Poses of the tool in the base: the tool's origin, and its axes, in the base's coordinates. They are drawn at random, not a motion.
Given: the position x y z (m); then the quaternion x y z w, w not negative.
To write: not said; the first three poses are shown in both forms.
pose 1, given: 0.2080, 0.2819, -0.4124, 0.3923, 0.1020, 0.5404, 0.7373
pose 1, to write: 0.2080, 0.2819, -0.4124, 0.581, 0.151, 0.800, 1.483
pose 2, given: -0.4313, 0.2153, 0.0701, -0.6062, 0.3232, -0.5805, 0.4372
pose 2, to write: -0.4313, 0.2153, 0.0701, -0.674, 0.359, -0.645, 2.237
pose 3, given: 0.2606, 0.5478, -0.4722, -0.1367, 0.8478, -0.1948, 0.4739
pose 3, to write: 0.2606, 0.5478, -0.4722, -0.155, 0.963, -0.221, 2.154
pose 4, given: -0.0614, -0.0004, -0.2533, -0.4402, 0.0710, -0.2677, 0.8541
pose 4, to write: -0.0614, -0.0004, -0.2533, -0.846, 0.137, -0.515, 1.094
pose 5, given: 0.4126, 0.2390, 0.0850, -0.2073, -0.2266, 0.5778, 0.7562
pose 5, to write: 0.4126, 0.2390, 0.0850, -0.317, -0.346, 0.883, 1.427
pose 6, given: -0.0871, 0.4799, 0.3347, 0.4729, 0.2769, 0.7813, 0.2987
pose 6, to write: -0.0871, 0.4799, 0.3347, 0.496, 0.290, 0.819, 2.535
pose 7, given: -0.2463, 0.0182, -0.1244, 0.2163, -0.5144, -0.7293, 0.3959
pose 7, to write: -0.2463, 0.0182, -0.1244, 0.236, -0.560, -0.794, 2.328
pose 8, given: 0.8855, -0.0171, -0.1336, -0.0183, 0.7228, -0.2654, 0.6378
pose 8, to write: 0.8855, -0.0171, -0.1336, -0.024, 0.938, -0.345, 1.758
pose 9, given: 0.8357, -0.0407, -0.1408, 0.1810, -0.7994, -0.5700, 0.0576
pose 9, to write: 0.8357, -0.0407, -0.1408, 0.181, -0.801, -0.571, 3.026
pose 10, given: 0.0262, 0.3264, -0.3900, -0.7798, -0.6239, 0.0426, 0.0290
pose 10, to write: 0.0262, 0.3264, -0.3900, -0.780, -0.624, 0.043, 3.084
